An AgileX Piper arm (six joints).
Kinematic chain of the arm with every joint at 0, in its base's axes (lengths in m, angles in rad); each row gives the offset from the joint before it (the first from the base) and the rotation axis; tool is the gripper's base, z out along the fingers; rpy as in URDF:
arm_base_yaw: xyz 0 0 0.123 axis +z
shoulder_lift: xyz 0 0 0 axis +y
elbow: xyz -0.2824 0 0.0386 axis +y
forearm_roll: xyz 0.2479 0 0.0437 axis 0.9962 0 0.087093
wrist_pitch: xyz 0 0 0 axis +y
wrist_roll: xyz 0.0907 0 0.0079 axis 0.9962 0 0.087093
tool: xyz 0 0 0 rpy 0 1.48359 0
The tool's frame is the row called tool.
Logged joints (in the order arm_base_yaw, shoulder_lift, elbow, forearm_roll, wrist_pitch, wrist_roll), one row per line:
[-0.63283, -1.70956, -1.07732, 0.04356, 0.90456, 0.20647]
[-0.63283, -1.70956, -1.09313, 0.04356, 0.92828, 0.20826]
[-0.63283, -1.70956, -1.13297, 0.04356, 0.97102, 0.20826]
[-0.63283, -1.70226, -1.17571, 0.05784, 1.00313, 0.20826]
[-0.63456, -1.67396, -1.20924, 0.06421, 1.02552, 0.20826]
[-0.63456, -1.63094, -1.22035, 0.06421, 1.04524, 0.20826]
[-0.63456, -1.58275, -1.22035, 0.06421, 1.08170, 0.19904]
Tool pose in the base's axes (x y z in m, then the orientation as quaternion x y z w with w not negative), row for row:
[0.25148, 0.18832, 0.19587, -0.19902, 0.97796, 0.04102, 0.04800]
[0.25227, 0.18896, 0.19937, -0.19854, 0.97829, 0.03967, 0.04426]
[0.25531, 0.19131, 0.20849, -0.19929, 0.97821, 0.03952, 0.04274]
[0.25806, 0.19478, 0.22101, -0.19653, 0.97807, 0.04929, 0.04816]
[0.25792, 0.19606, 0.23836, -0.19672, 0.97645, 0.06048, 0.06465]
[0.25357, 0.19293, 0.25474, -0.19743, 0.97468, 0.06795, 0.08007]
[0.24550, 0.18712, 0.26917, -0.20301, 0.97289, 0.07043, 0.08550]
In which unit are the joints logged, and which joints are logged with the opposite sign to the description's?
The joints are logged in radians. Opposite sign: arm_base_yaw, shoulder_lift.
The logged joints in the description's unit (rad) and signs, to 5 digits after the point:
[0.63283, 1.70956, -1.07732, 0.04356, 0.90456, 0.20647]
[0.63283, 1.70956, -1.09313, 0.04356, 0.92828, 0.20826]
[0.63283, 1.70956, -1.13297, 0.04356, 0.97102, 0.20826]
[0.63283, 1.70226, -1.17571, 0.05784, 1.00313, 0.20826]
[0.63456, 1.67396, -1.20924, 0.06421, 1.02552, 0.20826]
[0.63456, 1.63094, -1.22035, 0.06421, 1.04524, 0.20826]
[0.63456, 1.58275, -1.22035, 0.06421, 1.08170, 0.19904]

